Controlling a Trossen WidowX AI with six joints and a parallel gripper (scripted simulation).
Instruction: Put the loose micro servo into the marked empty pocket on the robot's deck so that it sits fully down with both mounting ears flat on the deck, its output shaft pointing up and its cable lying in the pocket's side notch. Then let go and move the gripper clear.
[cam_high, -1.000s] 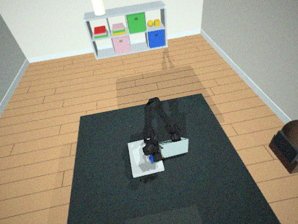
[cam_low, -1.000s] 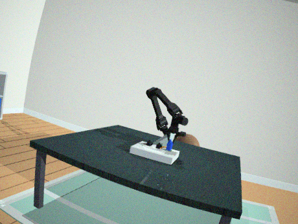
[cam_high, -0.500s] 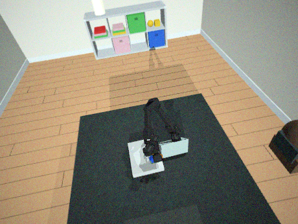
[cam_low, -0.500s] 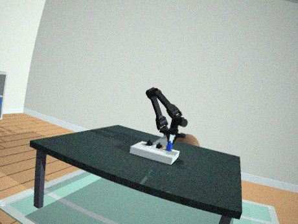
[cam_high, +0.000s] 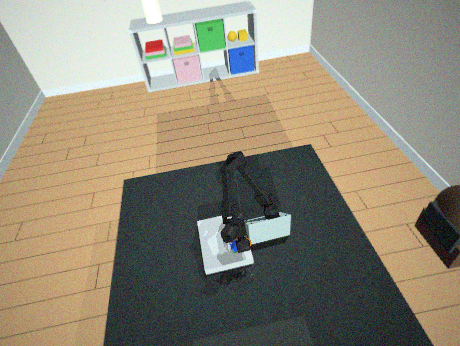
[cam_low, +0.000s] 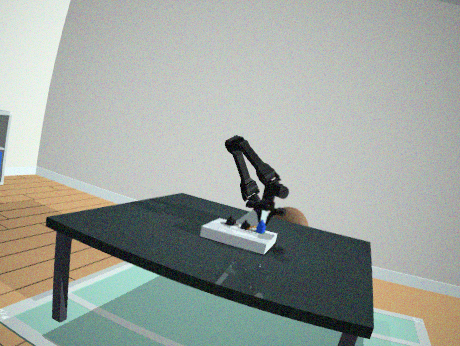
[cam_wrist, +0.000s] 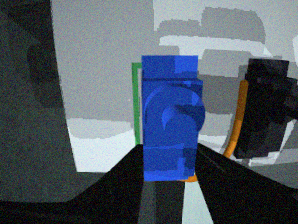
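Now: the white deck 12 cm ahead of my gripper tip, 8 cm to the right of it and 5 cm below it.
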